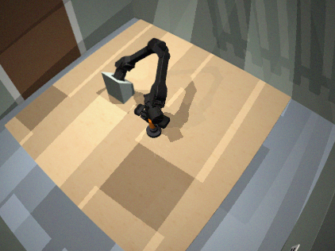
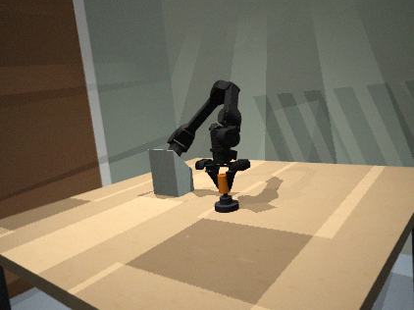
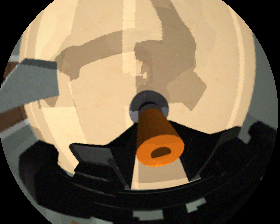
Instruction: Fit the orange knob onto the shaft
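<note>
My gripper tip is now 2 cm below the orange knob. Round my gripper tip: dark round pedestal (4 cm below).
</note>
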